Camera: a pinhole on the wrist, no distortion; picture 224 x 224 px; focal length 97.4 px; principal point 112.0 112.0 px. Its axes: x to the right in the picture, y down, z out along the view. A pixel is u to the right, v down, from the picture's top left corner.
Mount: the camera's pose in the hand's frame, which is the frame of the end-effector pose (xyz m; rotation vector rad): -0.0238 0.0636 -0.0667 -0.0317 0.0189 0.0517
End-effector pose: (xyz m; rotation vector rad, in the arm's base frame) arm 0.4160 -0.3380 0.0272 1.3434 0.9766 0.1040
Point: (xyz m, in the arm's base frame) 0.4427 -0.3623 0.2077
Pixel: 38.9 216.9
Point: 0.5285 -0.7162 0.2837
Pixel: 48.1 135.6
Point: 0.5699 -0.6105 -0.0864
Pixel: 113.3 65.8
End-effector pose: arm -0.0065 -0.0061 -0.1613 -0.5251 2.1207 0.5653
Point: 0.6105 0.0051 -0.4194
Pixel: 89.2 35.2
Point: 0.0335 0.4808 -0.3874
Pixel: 134.0 159.2
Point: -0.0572 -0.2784 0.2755
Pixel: behind the camera
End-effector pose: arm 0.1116 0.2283 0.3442 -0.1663 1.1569 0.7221
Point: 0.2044 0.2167 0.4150
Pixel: 91.8 41.5
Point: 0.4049 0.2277 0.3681
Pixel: 126.9 31.3
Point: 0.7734 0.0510 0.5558
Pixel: 87.7 15.9
